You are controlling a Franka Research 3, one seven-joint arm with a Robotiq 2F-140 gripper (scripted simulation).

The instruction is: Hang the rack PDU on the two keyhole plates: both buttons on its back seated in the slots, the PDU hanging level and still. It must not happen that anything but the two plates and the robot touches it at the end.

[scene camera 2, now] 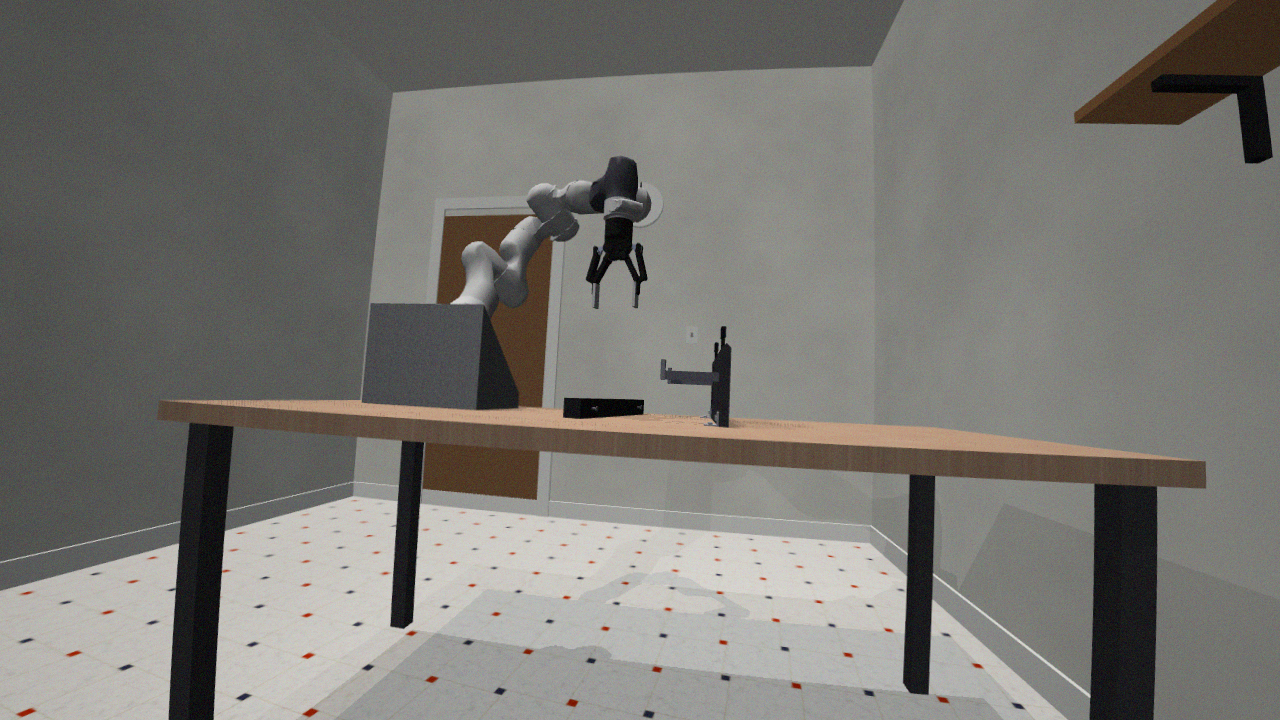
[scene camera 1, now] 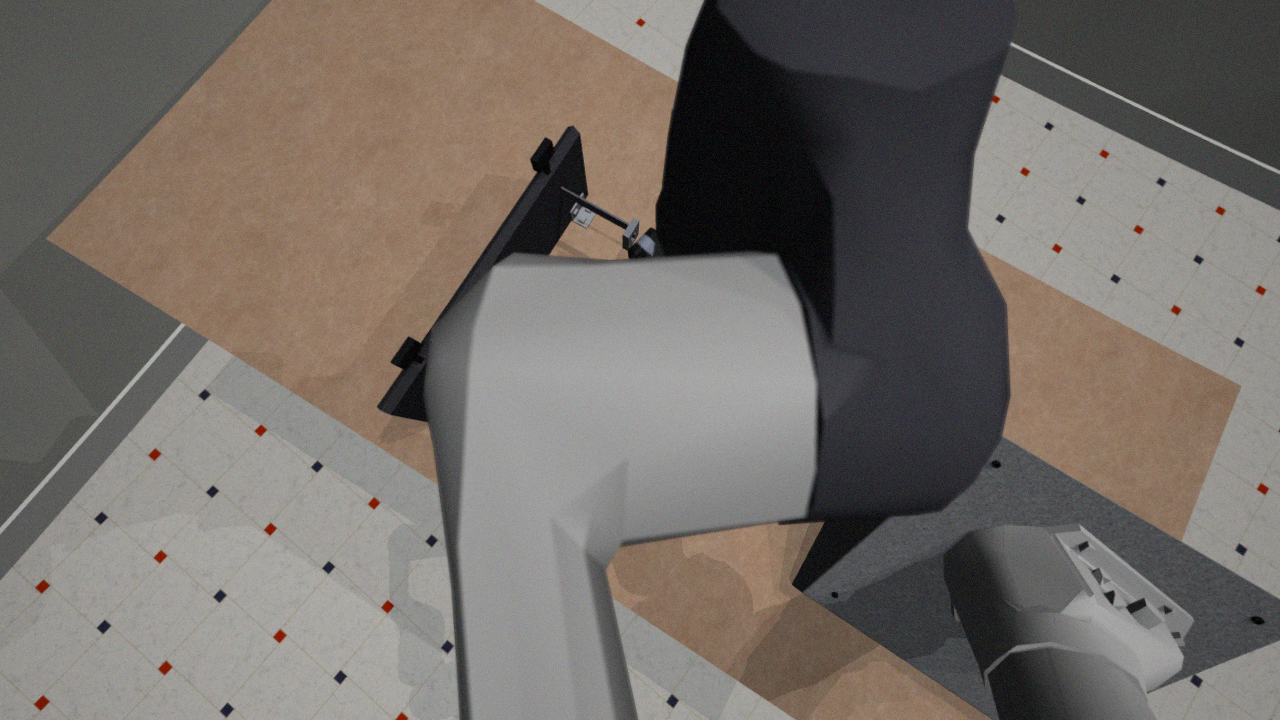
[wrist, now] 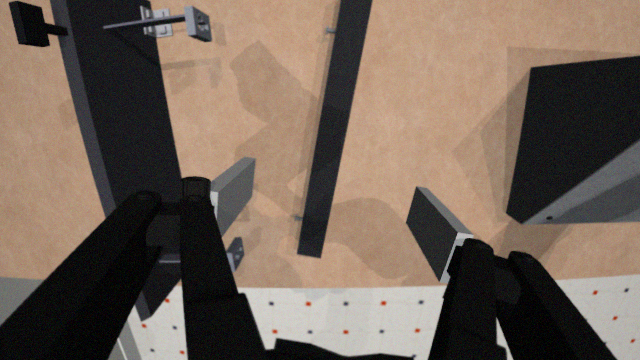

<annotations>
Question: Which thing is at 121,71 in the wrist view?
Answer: A dark upright board.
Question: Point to a rack PDU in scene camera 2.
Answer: At 579,408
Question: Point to a dark upright board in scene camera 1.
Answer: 549,216
</annotations>
